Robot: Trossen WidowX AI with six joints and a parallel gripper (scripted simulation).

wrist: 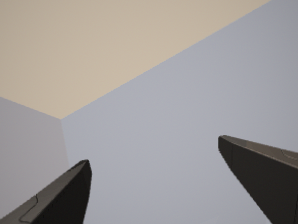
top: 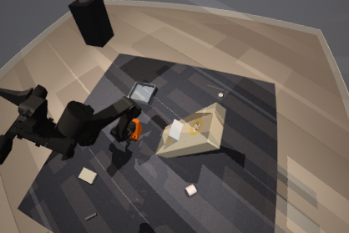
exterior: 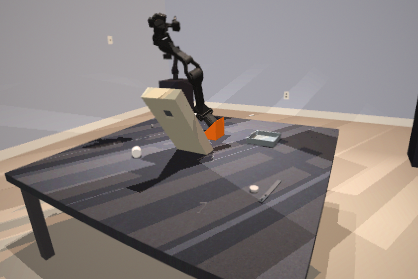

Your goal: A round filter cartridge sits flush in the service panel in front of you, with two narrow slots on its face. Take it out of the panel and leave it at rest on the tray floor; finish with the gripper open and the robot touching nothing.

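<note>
The round filter cartridge is 450 mm below my gripper tip, 410 mm ahead of it and 320 mm to the left of it. Also, from my gripper tip: small grey bar 710 mm below, 190 mm to the right, 30 mm ahead; pale flat block 700 mm below, 100 mm behind, 20 mm to the right; tan service panel 520 mm below, 360 mm ahead, 320 mm to the left.
</note>
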